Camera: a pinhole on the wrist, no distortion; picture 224 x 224 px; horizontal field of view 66.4 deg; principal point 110.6 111.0 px. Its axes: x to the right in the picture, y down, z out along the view. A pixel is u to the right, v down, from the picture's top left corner.
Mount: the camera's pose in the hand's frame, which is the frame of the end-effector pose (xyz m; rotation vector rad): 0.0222 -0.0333 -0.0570 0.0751 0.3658 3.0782
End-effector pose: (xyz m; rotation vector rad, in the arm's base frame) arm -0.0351 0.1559 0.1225 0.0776 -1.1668 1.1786
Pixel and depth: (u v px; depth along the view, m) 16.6 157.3 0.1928
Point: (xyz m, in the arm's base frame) -0.1059 0.1463 0.3080
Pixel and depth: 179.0 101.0 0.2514
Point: -0.1872 0.0217 0.1396
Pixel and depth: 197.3 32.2 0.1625
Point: -0.1487 0.1084 0.0862
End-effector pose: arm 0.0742 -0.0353 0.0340 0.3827 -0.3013 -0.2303
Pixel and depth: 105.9 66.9 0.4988
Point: 0.0392 0.0022 0.4834
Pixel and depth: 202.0 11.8 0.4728
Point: -0.1645 0.2235 0.4359
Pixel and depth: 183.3 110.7 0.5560
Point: -0.2419 -0.0499 0.4680
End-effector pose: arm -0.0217 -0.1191 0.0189 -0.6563 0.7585 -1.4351
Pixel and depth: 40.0 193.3 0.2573
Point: 0.0873 -0.2712 0.2208
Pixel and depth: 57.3 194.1 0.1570
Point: 0.0201 -0.2042 0.1397
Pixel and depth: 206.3 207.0 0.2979
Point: 0.1271 -0.0042 0.2916
